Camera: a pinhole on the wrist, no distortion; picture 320 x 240 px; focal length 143.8 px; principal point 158.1 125.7 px. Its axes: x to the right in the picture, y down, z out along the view. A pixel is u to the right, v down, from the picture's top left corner.
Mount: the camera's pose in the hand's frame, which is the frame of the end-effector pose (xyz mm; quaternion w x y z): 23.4 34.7 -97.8 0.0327 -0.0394 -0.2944 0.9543
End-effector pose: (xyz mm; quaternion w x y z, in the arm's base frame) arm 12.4 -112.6 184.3 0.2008 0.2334 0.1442 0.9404
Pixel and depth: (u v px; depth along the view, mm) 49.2 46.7 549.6
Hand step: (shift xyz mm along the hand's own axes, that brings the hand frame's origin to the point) 397.4 -59.4 548.5
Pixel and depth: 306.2 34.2 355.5
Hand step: -365.5 53.7 302.2
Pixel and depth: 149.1 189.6 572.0
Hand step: -5.0 -497.9 231.8
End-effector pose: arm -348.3 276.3 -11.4 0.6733 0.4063 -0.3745 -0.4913
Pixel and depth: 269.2 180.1 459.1
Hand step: -379.6 -334.9 162.4
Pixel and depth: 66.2 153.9 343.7
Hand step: 206.8 -231.9 159.5
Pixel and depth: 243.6 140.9 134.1
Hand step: -69.1 -45.2 0.2
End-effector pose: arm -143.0 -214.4 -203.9 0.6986 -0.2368 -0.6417 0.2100
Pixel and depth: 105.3 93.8 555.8
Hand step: 178.7 -192.0 440.9
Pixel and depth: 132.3 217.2 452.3
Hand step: 50.1 -462.5 116.8
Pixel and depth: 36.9 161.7 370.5
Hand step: 295.4 -275.7 172.4
